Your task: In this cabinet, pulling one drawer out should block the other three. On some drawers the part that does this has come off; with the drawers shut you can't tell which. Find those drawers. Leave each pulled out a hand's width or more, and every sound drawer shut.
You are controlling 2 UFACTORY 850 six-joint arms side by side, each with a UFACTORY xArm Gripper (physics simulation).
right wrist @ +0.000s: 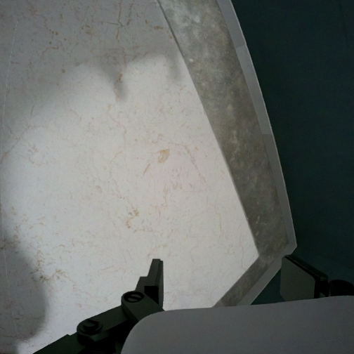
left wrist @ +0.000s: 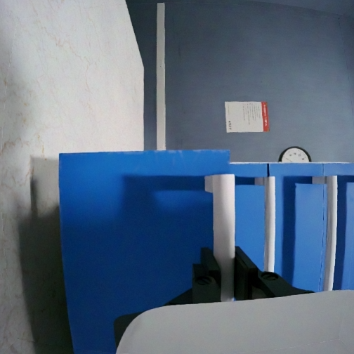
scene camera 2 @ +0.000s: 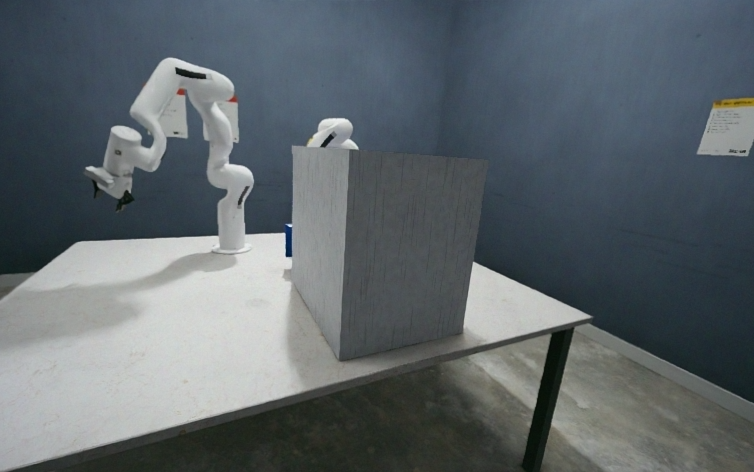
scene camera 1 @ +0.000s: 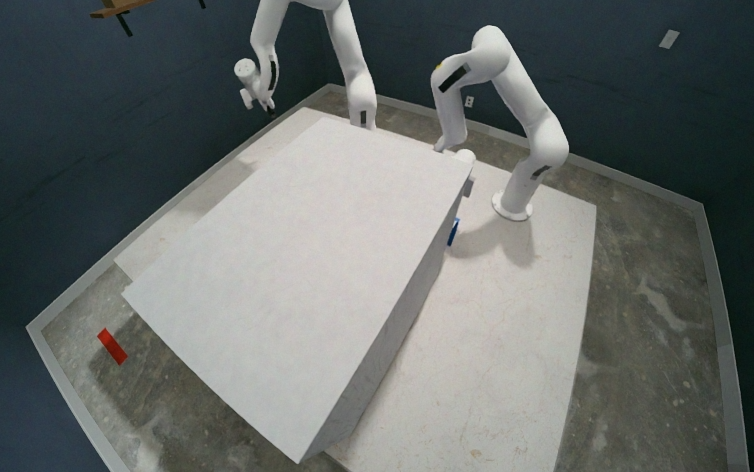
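The cabinet stands on the table, its drawer fronts turned away from both scene cameras. In the left wrist view, turned sideways, the lowest drawer stands out well forward of the others; its blue front also shows past the cabinet's side in the scene views. My left gripper is shut on this drawer's white handle. The second drawer, third drawer and part of the top drawer look shut and flush. My right gripper is open and empty, away from the cabinet.
The table carries the cabinet and both arm bases. The right arm hangs over the table's far side from the cabinet. A red piece shows near the floor beyond the cabinet. Dark walls surround the table.
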